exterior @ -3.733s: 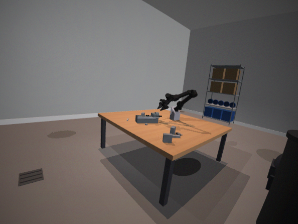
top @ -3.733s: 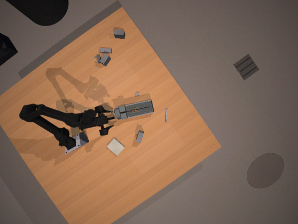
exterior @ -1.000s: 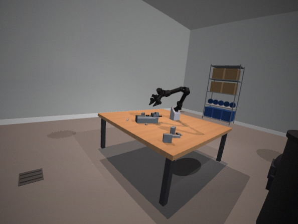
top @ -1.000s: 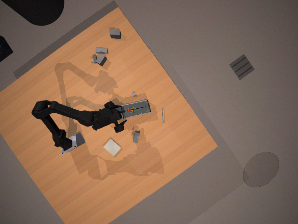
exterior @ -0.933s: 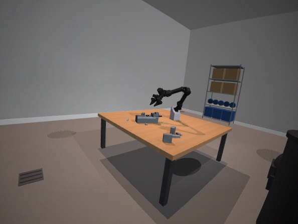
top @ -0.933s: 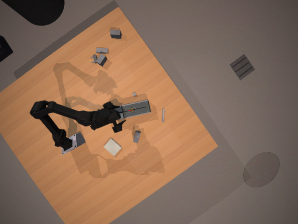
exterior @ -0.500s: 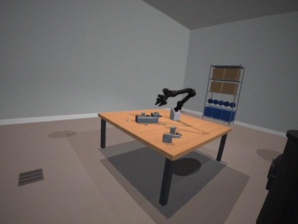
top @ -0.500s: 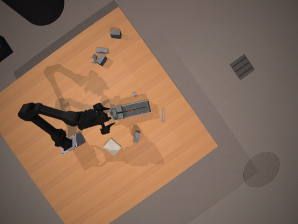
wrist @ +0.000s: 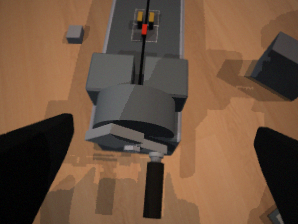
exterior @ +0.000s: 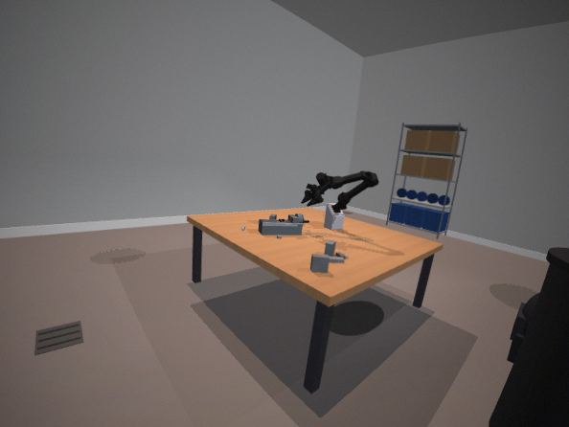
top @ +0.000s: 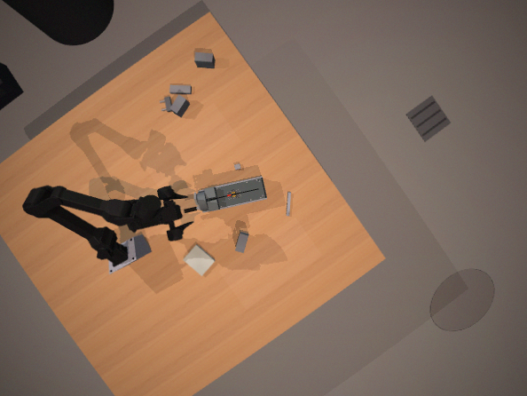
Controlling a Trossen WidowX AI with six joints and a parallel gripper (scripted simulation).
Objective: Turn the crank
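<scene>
Now: the dark crank handle 20 mm behind my gripper tip, 10 mm to the left of it and 110 mm below it. The rest, counted from my gripper tip: red pointer: 140 mm ahead, 20 mm to the right, 100 mm below; white square plate: 110 mm behind, 190 mm to the right, 170 mm below; small grey cube: 220 mm ahead, 70 mm to the left, 180 mm below.
</scene>
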